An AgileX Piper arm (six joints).
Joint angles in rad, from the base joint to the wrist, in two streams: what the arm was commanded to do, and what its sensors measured. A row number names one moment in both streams.
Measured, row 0:
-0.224 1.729 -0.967 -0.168 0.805 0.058
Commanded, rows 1 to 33:
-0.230 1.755 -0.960 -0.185 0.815 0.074
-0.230 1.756 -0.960 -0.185 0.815 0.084
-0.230 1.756 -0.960 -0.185 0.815 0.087
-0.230 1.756 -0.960 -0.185 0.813 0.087
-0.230 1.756 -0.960 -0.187 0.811 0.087
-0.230 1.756 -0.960 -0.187 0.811 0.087
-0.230 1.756 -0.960 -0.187 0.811 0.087
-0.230 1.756 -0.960 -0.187 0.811 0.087
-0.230 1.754 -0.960 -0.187 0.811 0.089
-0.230 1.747 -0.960 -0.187 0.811 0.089
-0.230 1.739 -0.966 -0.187 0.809 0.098
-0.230 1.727 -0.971 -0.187 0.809 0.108
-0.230 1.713 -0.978 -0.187 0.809 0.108
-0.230 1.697 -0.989 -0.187 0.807 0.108
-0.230 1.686 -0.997 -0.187 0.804 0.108
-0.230 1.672 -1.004 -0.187 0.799 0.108
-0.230 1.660 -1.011 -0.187 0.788 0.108
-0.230 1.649 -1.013 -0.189 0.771 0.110
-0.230 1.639 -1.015 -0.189 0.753 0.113
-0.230 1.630 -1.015 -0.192 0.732 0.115
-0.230 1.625 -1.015 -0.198 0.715 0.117
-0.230 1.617 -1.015 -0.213 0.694 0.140
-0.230 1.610 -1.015 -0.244 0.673 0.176
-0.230 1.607 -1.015 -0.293 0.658 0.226
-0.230 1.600 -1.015 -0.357 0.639 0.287
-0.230 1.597 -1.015 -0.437 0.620 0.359
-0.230 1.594 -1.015 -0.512 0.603 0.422
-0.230 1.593 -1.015 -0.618 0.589 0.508
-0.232 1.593 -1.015 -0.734 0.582 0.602
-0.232 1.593 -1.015 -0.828 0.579 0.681
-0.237 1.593 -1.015 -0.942 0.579 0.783
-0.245 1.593 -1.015 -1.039 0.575 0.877
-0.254 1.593 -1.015 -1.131 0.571 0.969
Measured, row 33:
-0.227 1.604 -1.009 -0.770 0.605 0.641
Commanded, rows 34 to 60:
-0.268 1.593 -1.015 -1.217 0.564 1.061
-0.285 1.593 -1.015 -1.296 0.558 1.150
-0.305 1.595 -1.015 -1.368 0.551 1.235
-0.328 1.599 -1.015 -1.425 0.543 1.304
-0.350 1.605 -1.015 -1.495 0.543 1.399
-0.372 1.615 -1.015 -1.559 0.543 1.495
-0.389 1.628 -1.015 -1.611 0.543 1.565
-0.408 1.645 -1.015 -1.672 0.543 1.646
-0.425 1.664 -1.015 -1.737 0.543 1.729
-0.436 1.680 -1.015 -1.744 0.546 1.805
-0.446 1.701 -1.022 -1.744 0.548 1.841
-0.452 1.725 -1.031 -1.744 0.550 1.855
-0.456 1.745 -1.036 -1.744 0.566 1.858
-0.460 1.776 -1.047 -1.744 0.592 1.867
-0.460 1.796 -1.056 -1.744 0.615 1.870
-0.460 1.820 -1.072 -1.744 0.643 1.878
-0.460 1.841 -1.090 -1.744 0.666 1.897
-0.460 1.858 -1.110 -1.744 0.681 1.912
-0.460 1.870 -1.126 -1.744 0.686 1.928
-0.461 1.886 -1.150 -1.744 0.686 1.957
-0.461 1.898 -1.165 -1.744 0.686 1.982
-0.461 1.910 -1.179 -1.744 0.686 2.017
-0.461 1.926 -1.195 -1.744 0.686 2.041
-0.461 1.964 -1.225 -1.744 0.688 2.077
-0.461 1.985 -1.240 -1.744 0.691 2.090
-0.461 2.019 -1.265 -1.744 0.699 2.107
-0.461 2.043 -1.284 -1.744 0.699 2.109
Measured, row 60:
-0.457 1.969 -1.230 -1.727 0.674 2.067
